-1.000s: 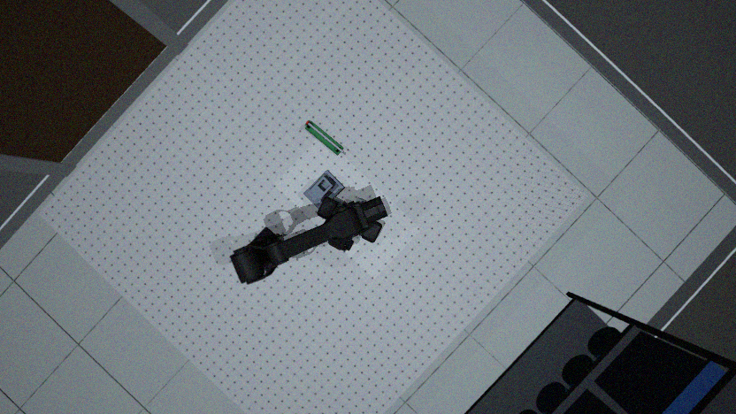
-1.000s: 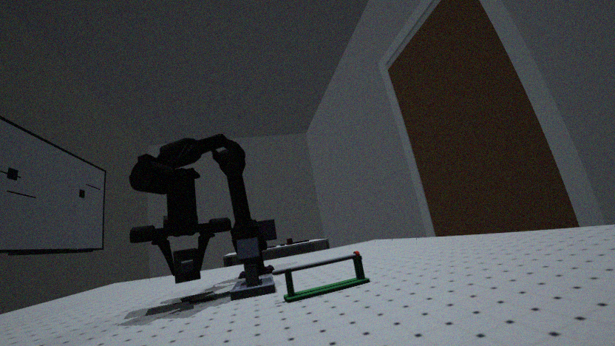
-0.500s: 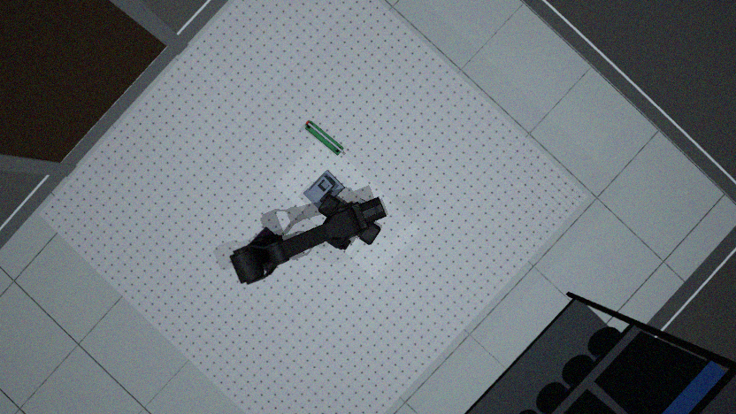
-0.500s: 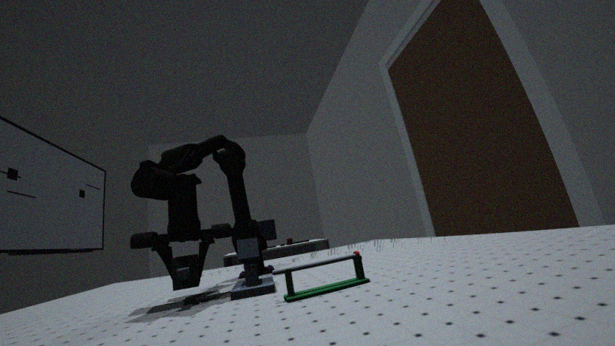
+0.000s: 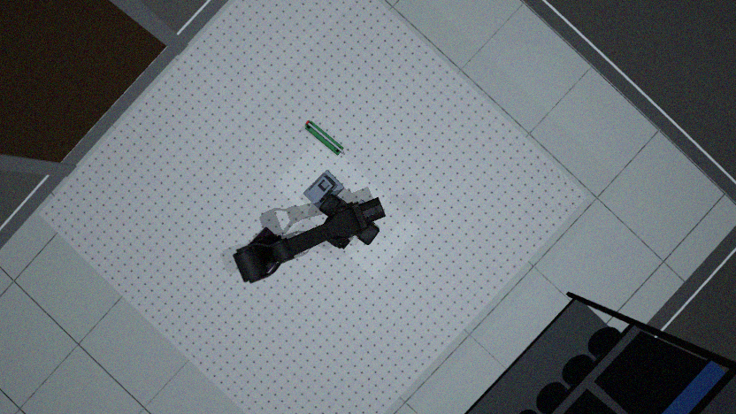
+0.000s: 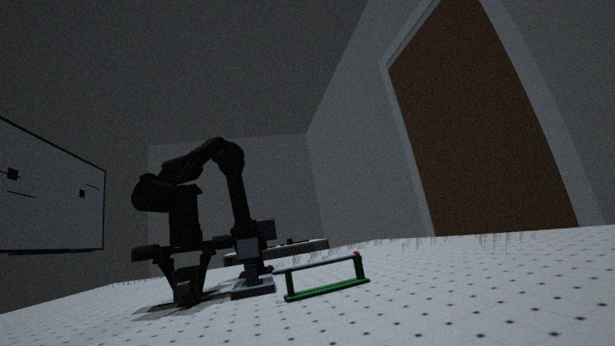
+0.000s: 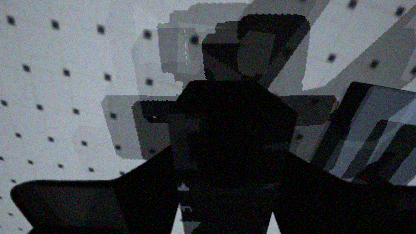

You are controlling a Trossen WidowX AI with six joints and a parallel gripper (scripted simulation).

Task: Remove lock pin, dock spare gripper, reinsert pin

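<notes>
The grey mount lies 13 cm to the left of my gripper tip, 3 cm above it and 1 cm ahead of it. Round my gripper tip: spare gripper (2 cm above, 1 cm ahead); green rack (25 cm to the left, 12 cm ahead, 1 cm above).
</notes>
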